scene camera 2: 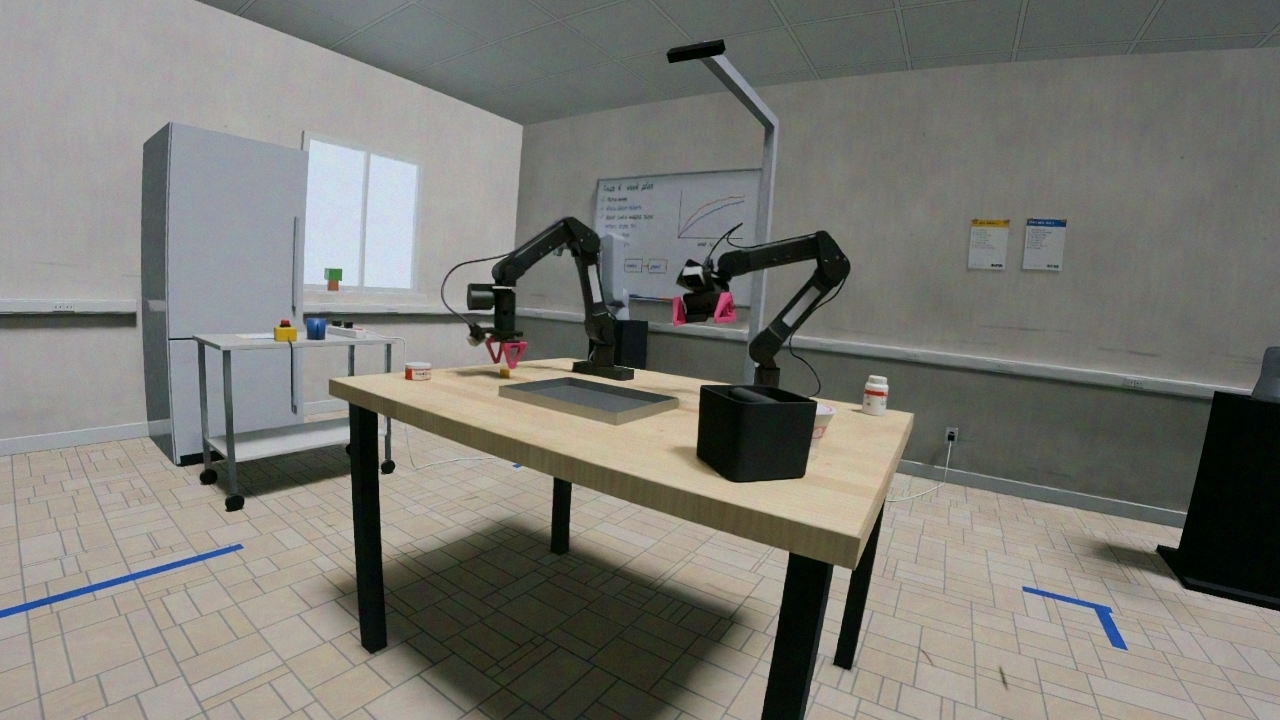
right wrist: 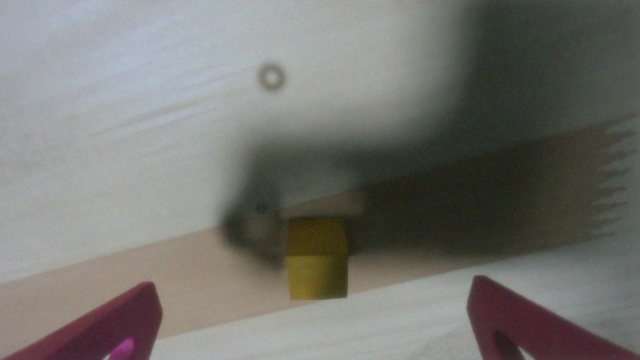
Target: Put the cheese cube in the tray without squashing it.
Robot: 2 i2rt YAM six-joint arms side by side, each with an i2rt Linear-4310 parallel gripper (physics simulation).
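The yellow cheese cube [scene camera 2: 504, 373] [right wrist: 317, 265] stands on the wooden table [scene camera 2: 447, 420], left of the tray in scene camera 2. My right gripper [scene camera 2: 506, 361] [right wrist: 315, 293] is open and points down just above the cube; in the right wrist view the cube lies between the two pink fingers, with a gap on each side. The shallow grey tray [scene camera 2: 617, 415] lies flat at the middle of the table and looks empty. My left gripper [scene camera 2: 704, 315] is open and raised high above the table, behind the tray.
A red-and-white tub [scene camera 2: 418, 370] stands at the table's left end. A black bin [scene camera 2: 753, 438] stands at the front right, partly hiding a white-and-red tub [scene camera 2: 821, 420]. A white bottle [scene camera 2: 875, 394] stands near the right edge. A lamp-like post [scene camera 2: 769, 197] rises behind the table.
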